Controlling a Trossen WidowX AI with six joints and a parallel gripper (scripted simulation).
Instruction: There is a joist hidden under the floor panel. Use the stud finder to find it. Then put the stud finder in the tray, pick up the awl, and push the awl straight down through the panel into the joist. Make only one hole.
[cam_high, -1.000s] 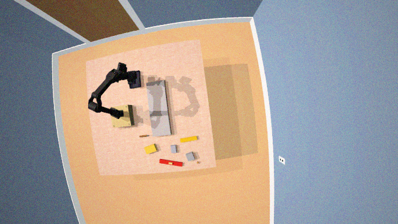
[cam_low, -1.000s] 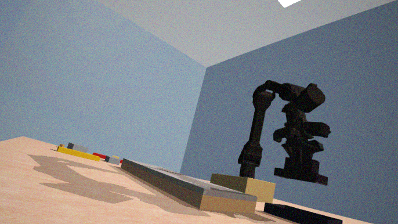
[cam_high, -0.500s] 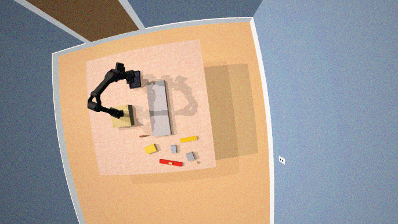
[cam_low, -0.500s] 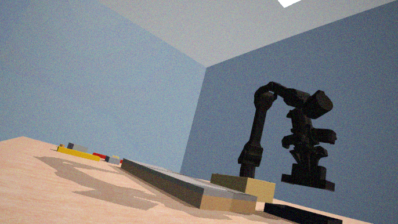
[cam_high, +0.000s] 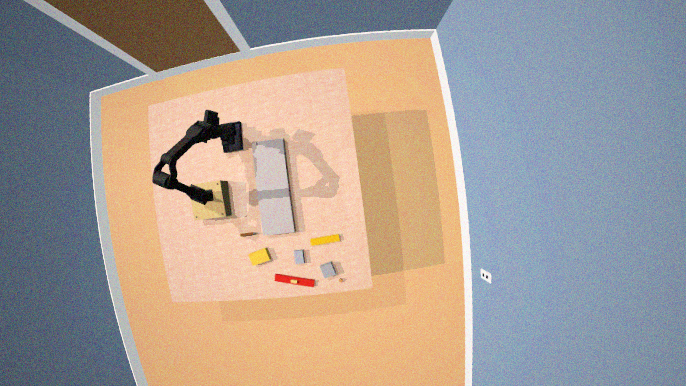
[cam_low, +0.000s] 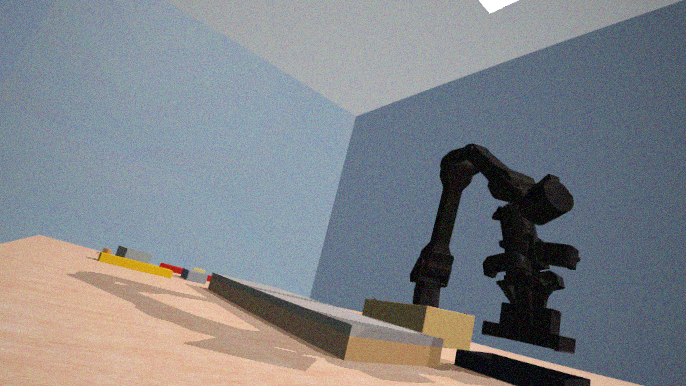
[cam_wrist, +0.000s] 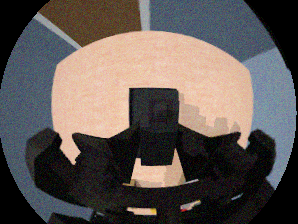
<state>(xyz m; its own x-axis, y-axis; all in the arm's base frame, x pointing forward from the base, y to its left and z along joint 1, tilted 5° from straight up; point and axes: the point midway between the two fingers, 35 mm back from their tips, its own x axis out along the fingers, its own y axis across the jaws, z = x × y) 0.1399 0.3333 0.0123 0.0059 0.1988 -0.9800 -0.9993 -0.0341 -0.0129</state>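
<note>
Now: the dark tray 10 mm to the right of my gripper tip and 70 mm below it. From my gripper tip the other things lie so: green light 20 mm to the left, 30 mm above; awl 70 mm ahead, 580 mm to the right, 80 mm below; stud finder 10 mm to the left, 20 mm above.
</note>
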